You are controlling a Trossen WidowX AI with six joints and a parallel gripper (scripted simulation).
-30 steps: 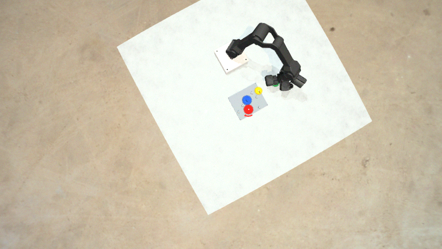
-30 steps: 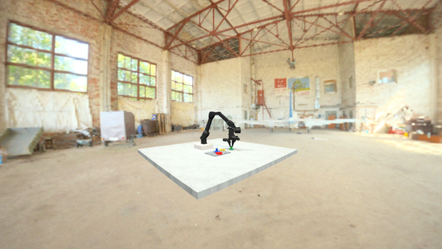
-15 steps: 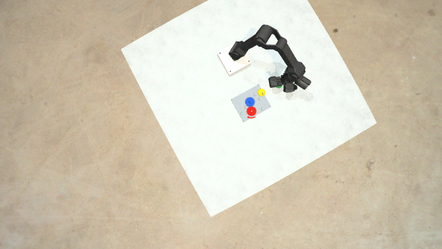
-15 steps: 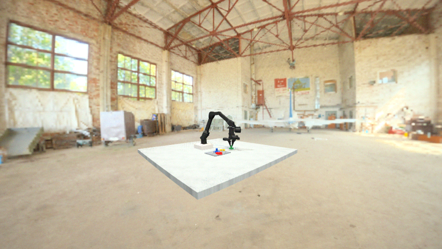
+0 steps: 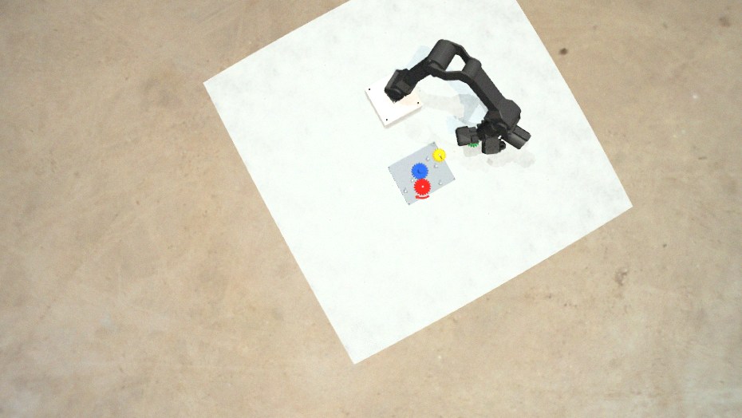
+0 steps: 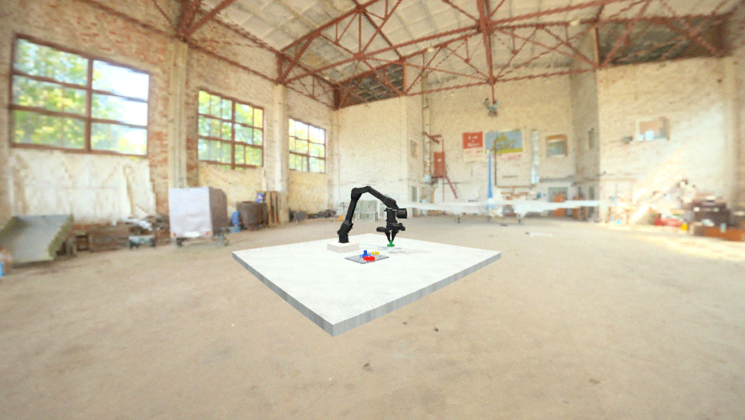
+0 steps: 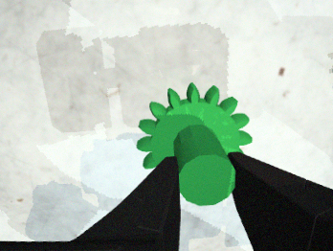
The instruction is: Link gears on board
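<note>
The large blue gear is 220 mm to the right of my gripper tip, 50 mm below it and 30 mm behind it. The rest, counted from my gripper tip: red gear (250 mm to the right, 50 mm below, 20 mm ahead); then small green gear (10 mm below).
</note>
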